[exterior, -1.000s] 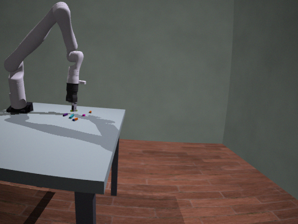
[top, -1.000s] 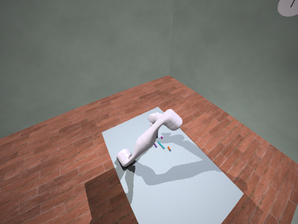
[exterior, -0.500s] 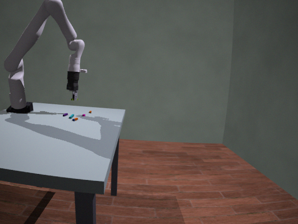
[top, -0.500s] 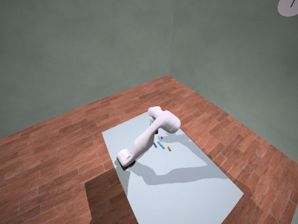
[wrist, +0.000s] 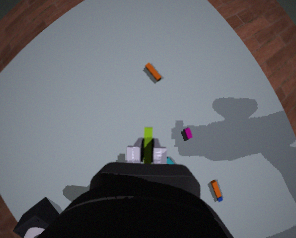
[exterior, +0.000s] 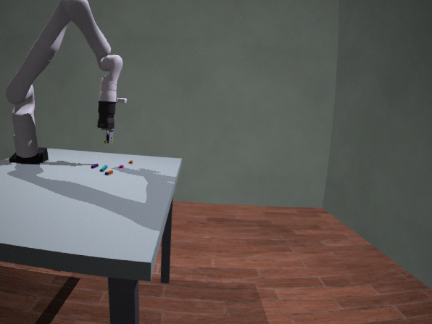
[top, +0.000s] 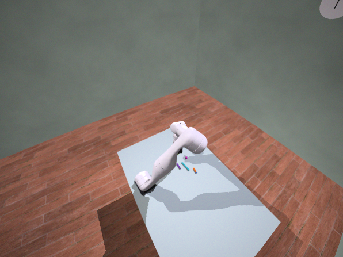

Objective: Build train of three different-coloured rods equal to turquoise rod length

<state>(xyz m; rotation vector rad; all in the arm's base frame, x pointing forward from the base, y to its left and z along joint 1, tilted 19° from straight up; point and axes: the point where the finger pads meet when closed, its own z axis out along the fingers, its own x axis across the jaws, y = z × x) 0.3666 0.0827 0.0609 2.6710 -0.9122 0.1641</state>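
My gripper is now 1 cm short of the turquoise rod, 11 cm to the left of it and 11 cm above it. From my hand the other things lie so: lime rod (1 cm below); magenta rod (7 cm ahead, 4 cm to the right, 11 cm below); purple rod (4 cm behind, 7 cm to the right, 11 cm below).
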